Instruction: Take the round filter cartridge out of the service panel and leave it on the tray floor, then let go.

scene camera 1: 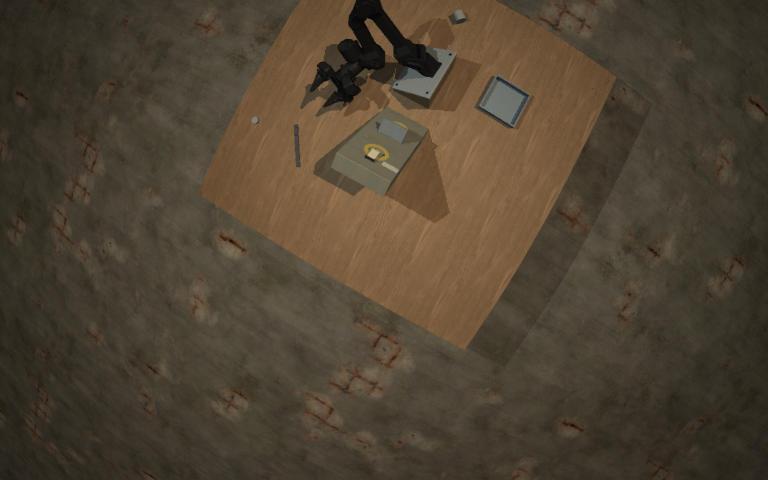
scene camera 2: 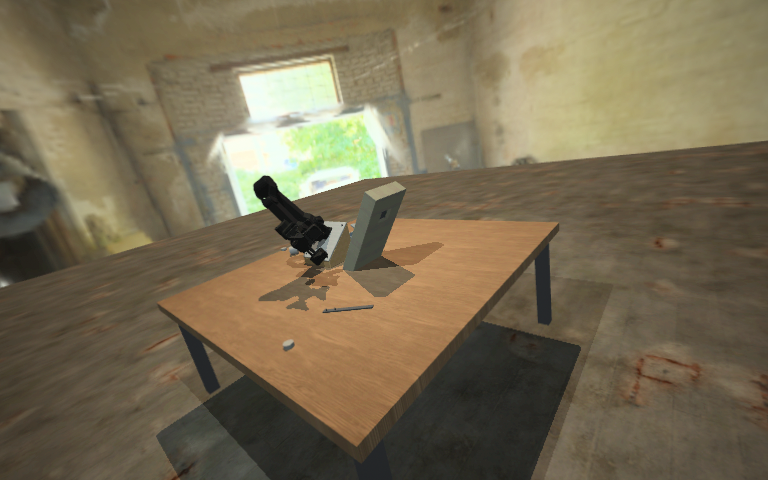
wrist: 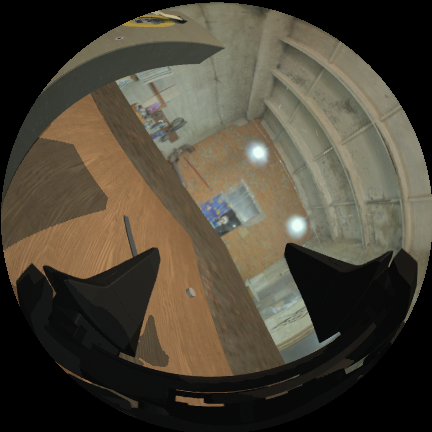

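The service panel (scene camera 1: 362, 176) (scene camera 2: 370, 237) (wrist: 125, 57) is a grey-green slab leaning on the table. Its face has a yellow ring (scene camera 1: 376, 152) (wrist: 150, 22) with a small cream flap at it, and a second yellow ring (scene camera 1: 400, 125) partly hidden by a grey plate (scene camera 1: 391, 130). The round filter cartridge cannot be made out clearly in these views. The shallow blue-rimmed tray (scene camera 1: 502, 101) stands to the right of the panel in scene view 1, with its floor bare. My gripper (scene camera 1: 317, 98) (wrist: 223, 253) is open and empty, beyond the panel's upper left in that view, apart from it.
A grey slanted block (scene camera 1: 416, 84) with bolt holes stands under the arm, near the panel. A dark bar (scene camera 1: 297, 146) (scene camera 2: 348, 309) (wrist: 129, 235) and a small pale disc (scene camera 1: 254, 120) (scene camera 2: 288, 344) (wrist: 190, 292) lie on the left. A pale cylinder (scene camera 1: 459, 16) lies at the top.
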